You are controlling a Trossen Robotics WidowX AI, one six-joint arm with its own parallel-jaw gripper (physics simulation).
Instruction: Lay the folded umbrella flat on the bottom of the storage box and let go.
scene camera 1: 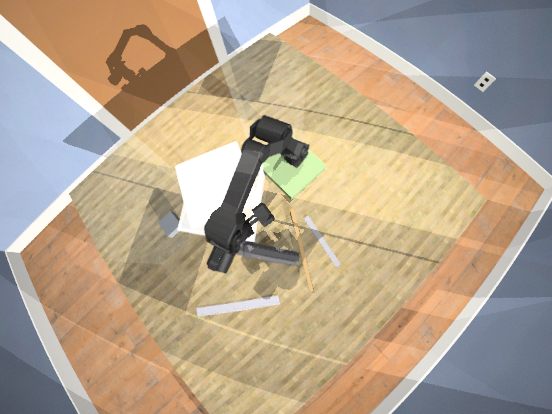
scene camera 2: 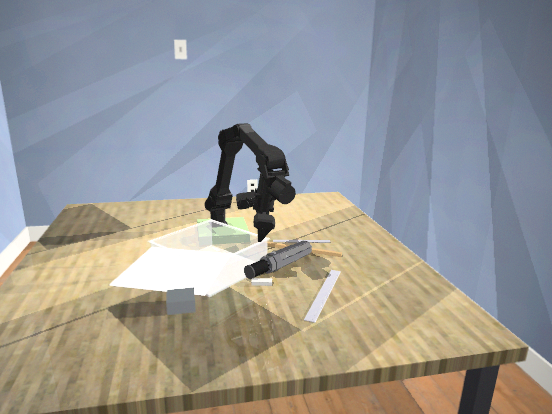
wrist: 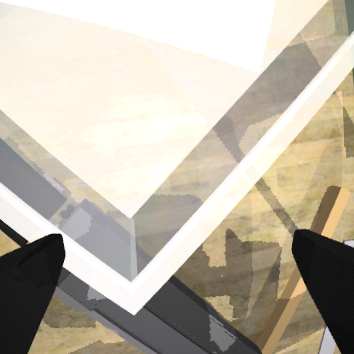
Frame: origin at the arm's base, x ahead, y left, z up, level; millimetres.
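Seen in the pictures: gripper, fingertip midpoint: [scene camera 2: 259,234] [wrist: 179,243]; arm's base, link origin: [scene camera 1: 295,157].
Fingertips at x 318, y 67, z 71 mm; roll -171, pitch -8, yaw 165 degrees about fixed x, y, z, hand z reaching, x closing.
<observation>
Offsets run from my fingertips to a thing's top centre.
The folded umbrella {dy +58, dx +37, dz -47 mm} [scene camera 1: 270,253] [scene camera 2: 290,257] [wrist: 190,320], dark grey with a black handle, lies outside the storage box, close to its near corner. The translucent storage box {dy -154, dx -17, dz -7 mm} [scene camera 1: 190,231] [scene camera 2: 181,231] [wrist: 133,300] has a white rim, and its corner overlaps the umbrella in the wrist view. A white flat sheet [scene camera 1: 215,185] [scene camera 2: 170,270] [wrist: 150,15] covers part of the box area. My gripper [scene camera 2: 262,237] [wrist: 179,243] is open and empty, pointing down beside the box corner and above the umbrella. Its fingers are hidden under the arm in scene camera 1.
A green block [scene camera 1: 300,175] [scene camera 2: 239,225] is by the arm's base. A grey cube {dy -270, dx +185, dz -68 mm} [scene camera 1: 170,224] [scene camera 2: 181,301] sits beside the box. A wooden stick {dy +165, dx -66, dz -92 mm} [scene camera 1: 302,250] [wrist: 327,212], a pale strip {dy +204, dx -135, dz -102 mm} [scene camera 1: 322,241], a long pale ruler {dy +122, dx +235, dz -102 mm} [scene camera 1: 237,305] [scene camera 2: 322,296] and a small white block {dy -29, dx +128, dz -92 mm} [scene camera 2: 261,282] lie around the umbrella.
</observation>
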